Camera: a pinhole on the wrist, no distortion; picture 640 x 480 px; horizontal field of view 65.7 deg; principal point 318.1 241.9 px. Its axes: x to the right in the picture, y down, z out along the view. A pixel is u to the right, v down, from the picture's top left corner.
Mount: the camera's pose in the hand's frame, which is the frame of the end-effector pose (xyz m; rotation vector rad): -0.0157 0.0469 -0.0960 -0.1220 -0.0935 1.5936
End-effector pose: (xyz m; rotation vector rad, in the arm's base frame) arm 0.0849 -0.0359 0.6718 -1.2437 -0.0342 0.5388
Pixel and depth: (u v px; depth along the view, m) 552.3 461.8 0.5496
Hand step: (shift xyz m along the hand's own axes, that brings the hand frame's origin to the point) -0.3385 0.3089 0.4101
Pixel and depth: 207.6 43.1 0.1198
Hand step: 0.0162 0.0234 0.0297
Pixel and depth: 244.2 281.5 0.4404
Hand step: -0.1091 -0.0125 0.3367
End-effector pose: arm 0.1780 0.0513 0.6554 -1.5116 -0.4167 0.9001
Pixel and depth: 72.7 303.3 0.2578
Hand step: -0.0794 -0.0773 0.1575
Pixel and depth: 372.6 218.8 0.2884
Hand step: -0.0425 0.0837 0.1909
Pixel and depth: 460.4 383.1 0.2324
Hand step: -0.1146 0.1156 0.1239
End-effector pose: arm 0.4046 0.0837 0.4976 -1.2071 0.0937 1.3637
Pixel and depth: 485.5 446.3 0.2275
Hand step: -0.1415 0.1249 0.1151
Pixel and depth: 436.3 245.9 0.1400
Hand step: -0.0367 0.0825 0.0419
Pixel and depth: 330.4 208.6 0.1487
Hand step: -0.0262 0.0533 0.0526
